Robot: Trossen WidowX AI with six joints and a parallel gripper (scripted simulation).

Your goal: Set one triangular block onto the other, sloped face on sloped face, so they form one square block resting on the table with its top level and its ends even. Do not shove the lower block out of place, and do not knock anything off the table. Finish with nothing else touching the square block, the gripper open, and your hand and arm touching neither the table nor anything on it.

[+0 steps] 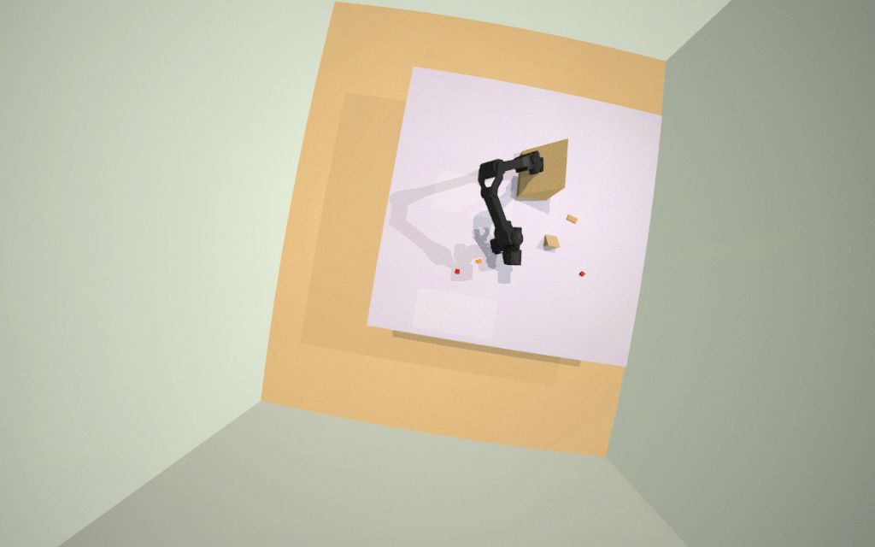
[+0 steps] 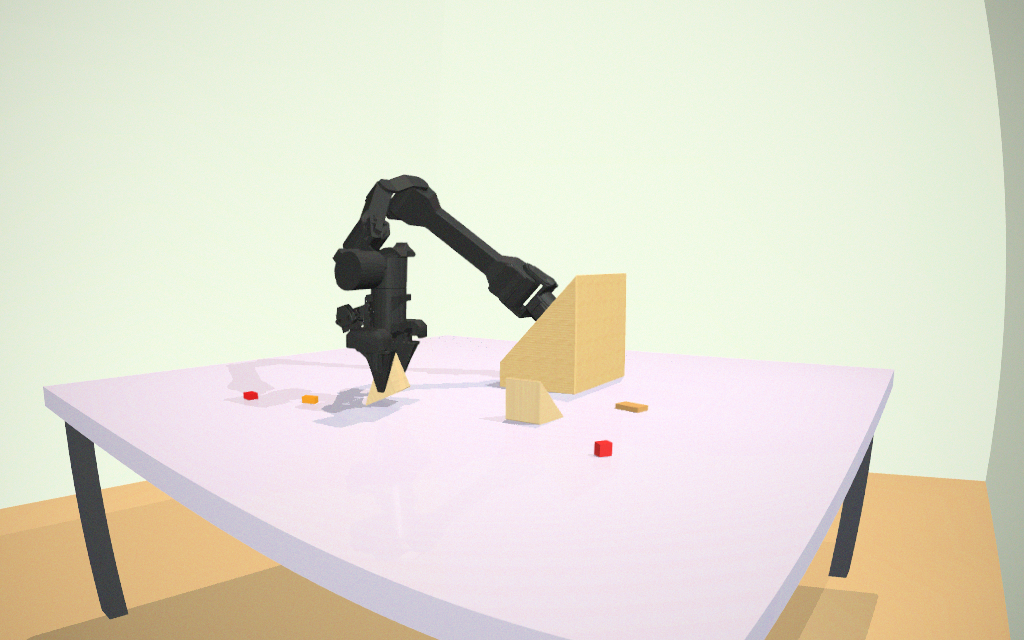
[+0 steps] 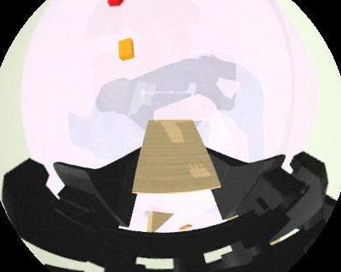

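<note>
Right now my gripper tip is 10 cm to the left of the orange block, 8 cm short of it and 2 cm above it. Also, from my gripper tip: flat tan tile 34 cm to the left, 14 cm behind, 2 cm below; then red cube 40 cm to the left, 12 cm ahead, 2 cm below.
</note>
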